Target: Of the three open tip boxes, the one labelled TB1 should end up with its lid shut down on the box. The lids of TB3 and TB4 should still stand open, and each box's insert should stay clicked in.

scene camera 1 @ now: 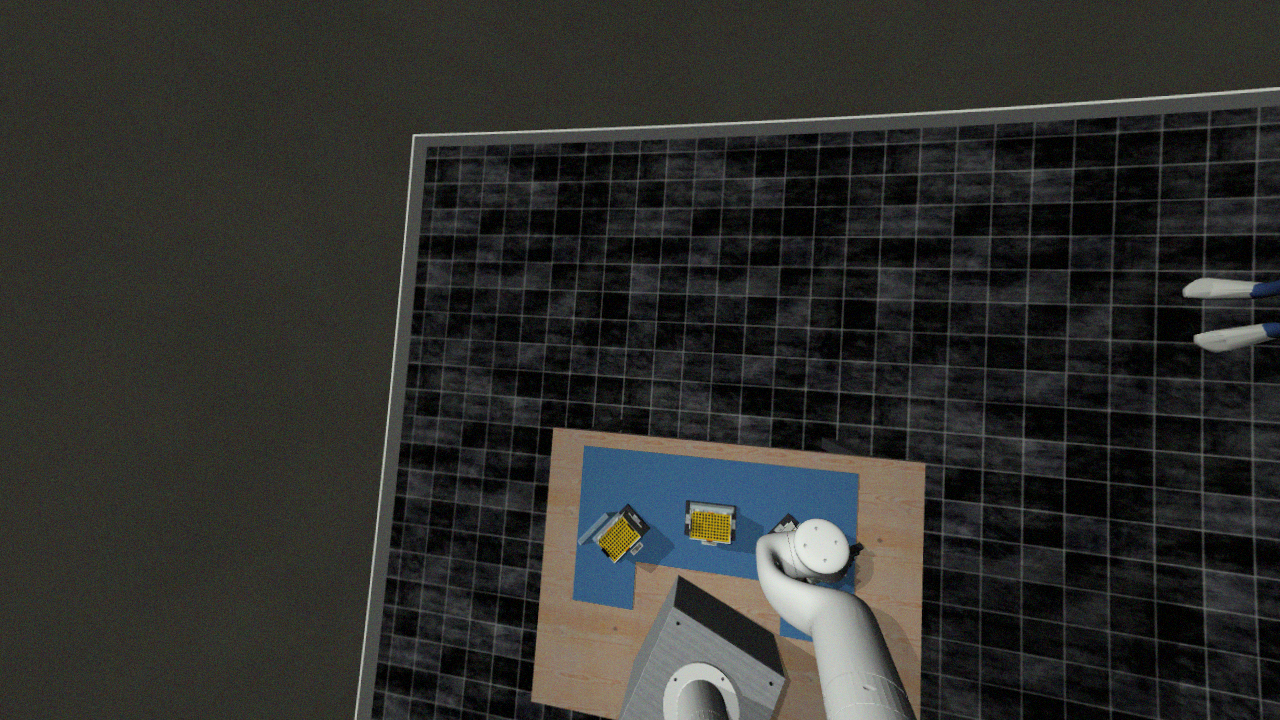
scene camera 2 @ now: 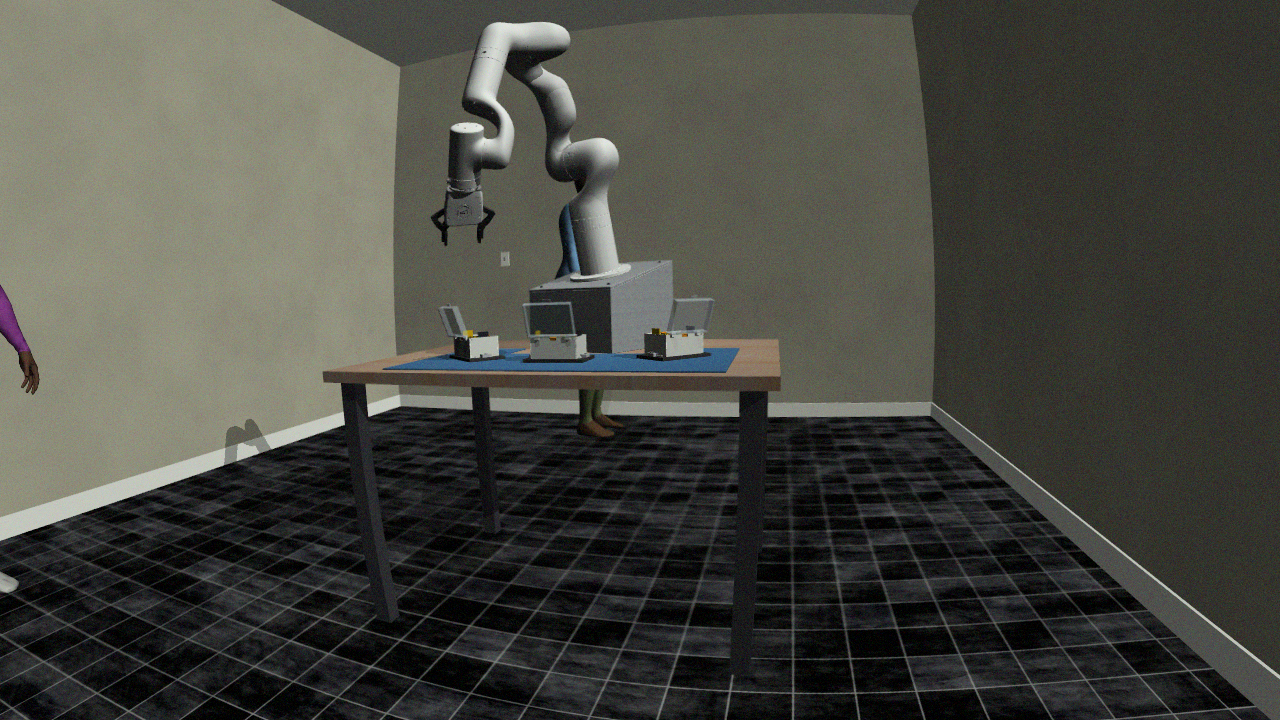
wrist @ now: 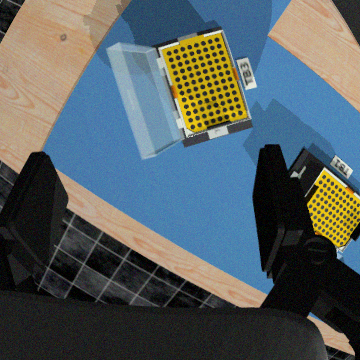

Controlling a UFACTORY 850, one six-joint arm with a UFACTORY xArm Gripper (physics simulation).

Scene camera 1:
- yellow insert: 716,527
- blue mat: 656,485
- tip box: 688,513
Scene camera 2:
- my gripper: 462,242
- blue mat: 721,358
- tip box: 563,350
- tip box: 477,349
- tip box: 658,347
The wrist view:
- my gripper: 151,172
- blue mat: 199,197
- tip box: 190,137
